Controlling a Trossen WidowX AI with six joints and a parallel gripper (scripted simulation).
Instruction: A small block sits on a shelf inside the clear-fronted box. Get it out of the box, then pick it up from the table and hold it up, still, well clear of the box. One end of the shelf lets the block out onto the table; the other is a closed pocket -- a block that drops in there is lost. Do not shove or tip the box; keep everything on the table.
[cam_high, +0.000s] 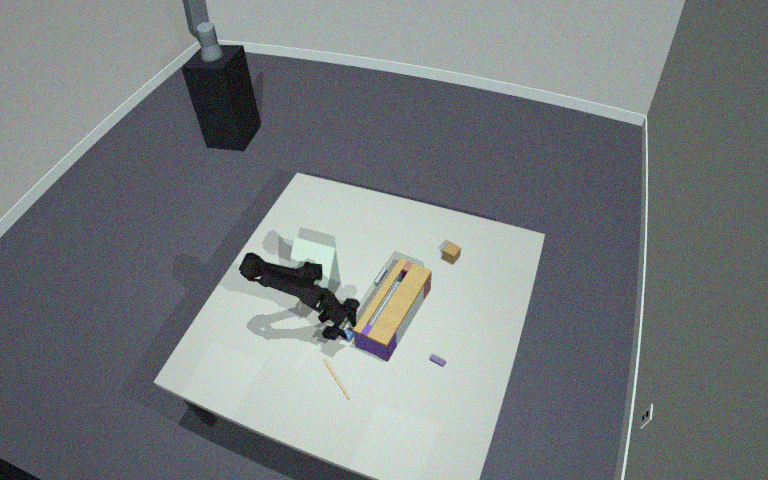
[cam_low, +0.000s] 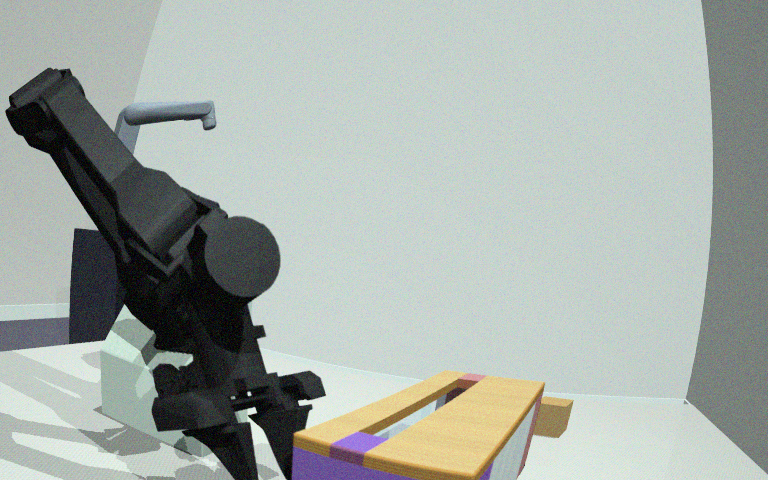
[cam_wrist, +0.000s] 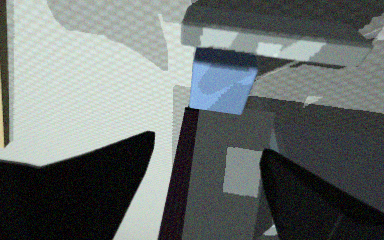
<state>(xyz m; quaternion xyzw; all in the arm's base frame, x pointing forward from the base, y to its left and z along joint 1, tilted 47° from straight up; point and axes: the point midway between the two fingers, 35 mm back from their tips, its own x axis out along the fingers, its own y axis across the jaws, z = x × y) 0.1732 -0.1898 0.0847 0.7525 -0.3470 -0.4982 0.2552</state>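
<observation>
Right now the blue block is 4 cm below my gripper tip, 2 cm behind it and 1 cm to the left of it. From my gripper tip the other things lie so: box: 15 cm to the left, 10 cm ahead; purple piece: 35 cm ahead, 5 cm below, 2 cm to the right; thin wooden stick: 18 cm to the right, 5 cm below, 1 cm behind.
</observation>
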